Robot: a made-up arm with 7 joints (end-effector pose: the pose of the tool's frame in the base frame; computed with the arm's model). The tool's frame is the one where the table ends.
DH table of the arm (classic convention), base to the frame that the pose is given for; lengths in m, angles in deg. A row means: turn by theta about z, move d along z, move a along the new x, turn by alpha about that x. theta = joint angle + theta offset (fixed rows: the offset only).
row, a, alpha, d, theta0
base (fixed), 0, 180, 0, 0
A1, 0, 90, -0.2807, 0
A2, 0, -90, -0.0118, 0
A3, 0, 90, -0.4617, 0
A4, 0, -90, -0.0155, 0
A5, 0, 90, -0.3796, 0
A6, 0, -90, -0.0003, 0
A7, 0, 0, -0.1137, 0
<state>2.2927 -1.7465 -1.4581 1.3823 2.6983 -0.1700 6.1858</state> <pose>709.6 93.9 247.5 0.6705 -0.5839 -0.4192 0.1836</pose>
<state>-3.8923 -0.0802 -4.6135 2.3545 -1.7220 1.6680 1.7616</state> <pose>-237.6 178.9 498.9 0.6114 -0.4507 0.6504 0.0036</pose>
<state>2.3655 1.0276 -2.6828 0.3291 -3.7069 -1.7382 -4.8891</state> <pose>-369.0 -417.2 855.1 0.1901 -0.1813 -0.8595 0.4385</pose>
Working (the frame after each row of the table, in the pose's form):
after base (fixed): 0.0 0.0 0.0 0.0000 1.0000 0.0000 0.0000
after A1: 0.0 0.0 280.7 0.2676 -0.2676 0.6545 -0.6545
after A2: -8.3 8.4 280.7 0.4549 -0.3295 0.8061 0.1860
after A3: -290.3 -268.4 519.3 0.8093 -0.4069 -0.3807 -0.1861
after A4: -283.1 -280.8 513.5 0.2582 -0.9140 -0.1823 -0.2545
after A5: -424.0 -495.2 793.3 0.5278 -0.0804 0.7098 -0.4595
after A6: -424.2 -495.0 793.3 0.4273 0.4127 -0.7754 0.2142

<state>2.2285 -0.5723 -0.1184 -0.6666 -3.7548 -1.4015 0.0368</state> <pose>380.5 465.6 882.8 0.3199 -0.7964 -0.5051 0.0912</pose>
Working (the frame after each row of the table, in the pose's form):
after base (fixed): 0.0 0.0 0.0 0.0000 1.0000 0.0000 0.0000
after A1: 0.0 0.0 280.7 0.3117 -0.3117 0.6347 -0.6347
after A2: -9.3 7.2 280.7 0.2534 0.4229 -0.8611 0.1244
after A3: 143.5 205.1 668.8 0.1505 -0.5186 0.5129 -0.6674
after A4: 130.4 213.3 669.8 0.5190 0.4114 -0.7035 0.2580
after A5: 327.0 513.2 794.4 0.3233 -0.4496 -0.0225 0.8324
after A6: 327.2 513.1 794.2 0.3215 -0.7870 -0.5197 0.0853

